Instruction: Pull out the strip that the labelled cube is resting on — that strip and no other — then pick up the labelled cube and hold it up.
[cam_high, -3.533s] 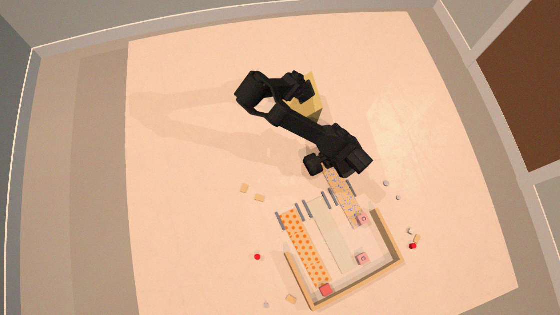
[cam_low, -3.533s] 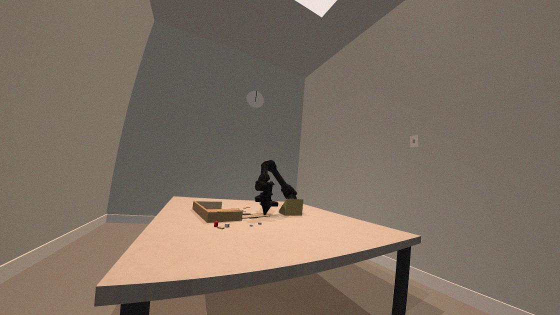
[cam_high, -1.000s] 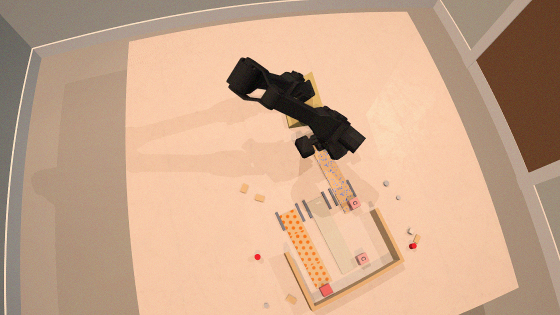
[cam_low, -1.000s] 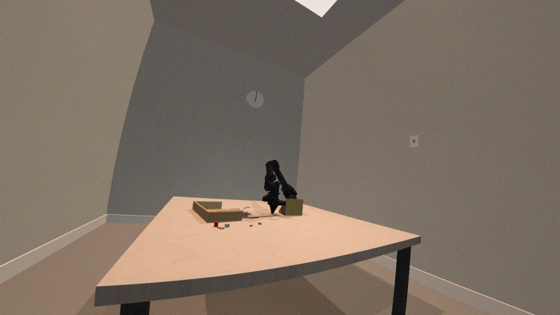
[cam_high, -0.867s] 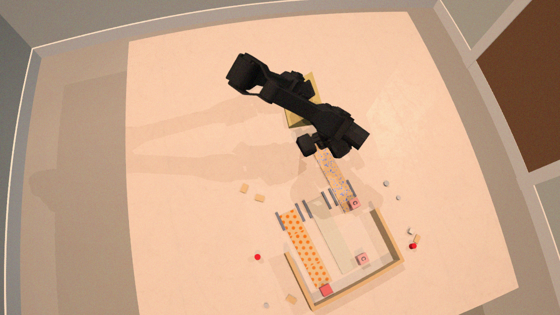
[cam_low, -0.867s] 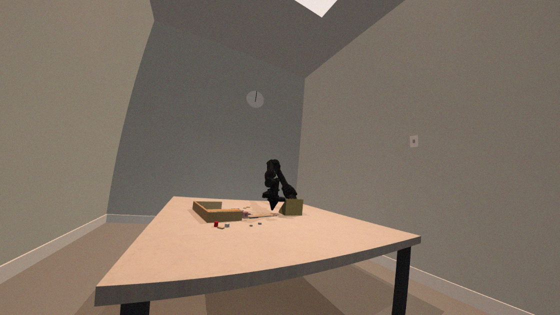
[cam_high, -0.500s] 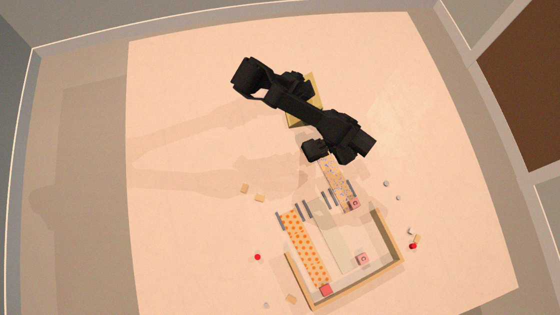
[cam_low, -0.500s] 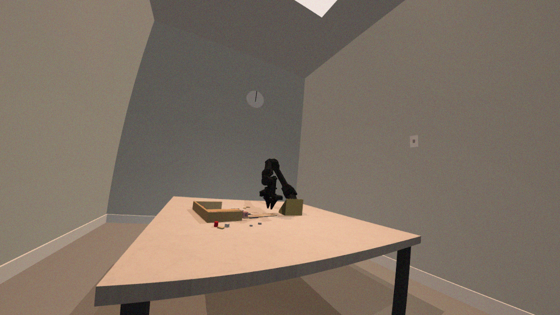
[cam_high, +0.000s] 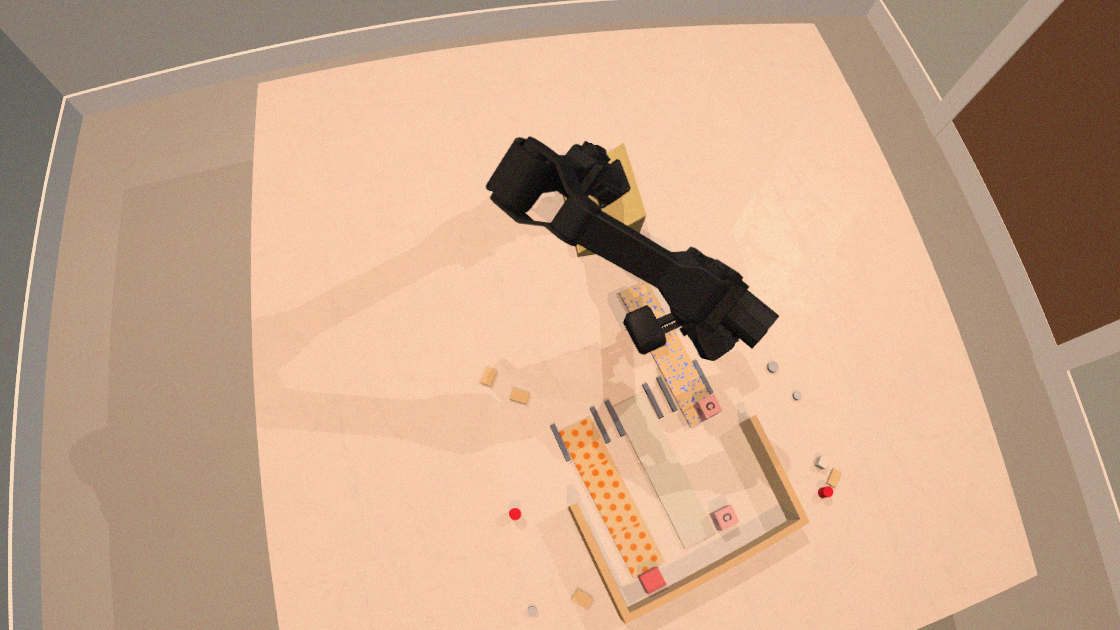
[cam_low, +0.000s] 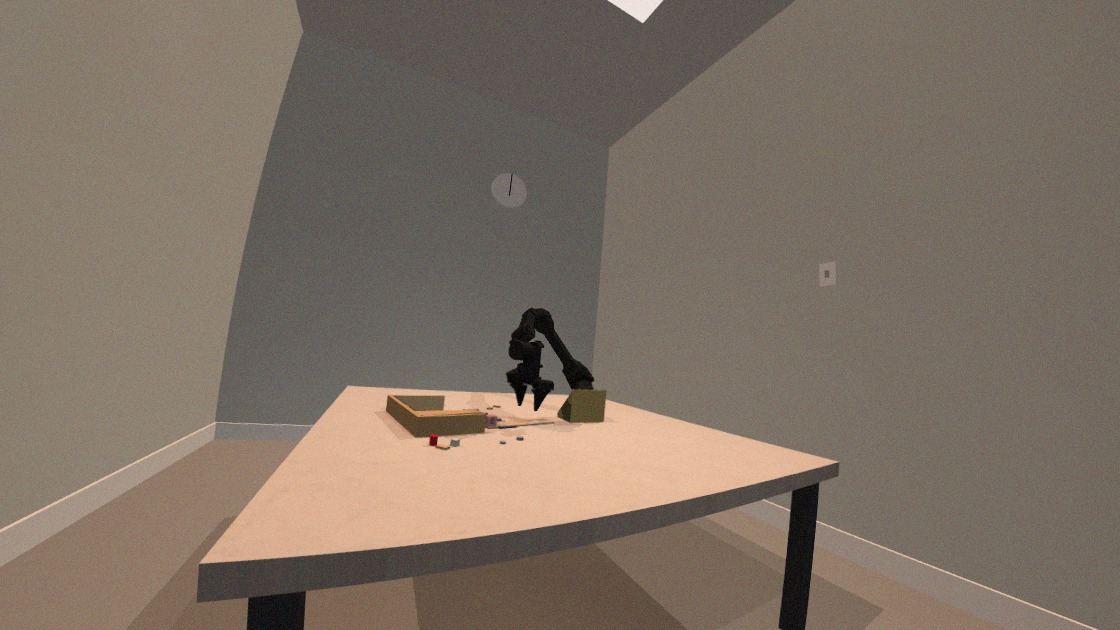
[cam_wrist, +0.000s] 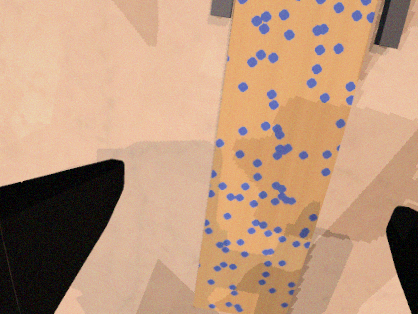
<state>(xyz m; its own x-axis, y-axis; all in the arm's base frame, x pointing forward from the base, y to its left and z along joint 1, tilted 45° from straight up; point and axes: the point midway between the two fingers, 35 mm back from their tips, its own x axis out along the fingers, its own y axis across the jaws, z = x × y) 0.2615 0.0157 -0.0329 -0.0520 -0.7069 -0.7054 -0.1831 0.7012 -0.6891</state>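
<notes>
My gripper tip is 170 mm to the right of the grey disc, 90 mm short of it and 50 mm above it.
</notes>
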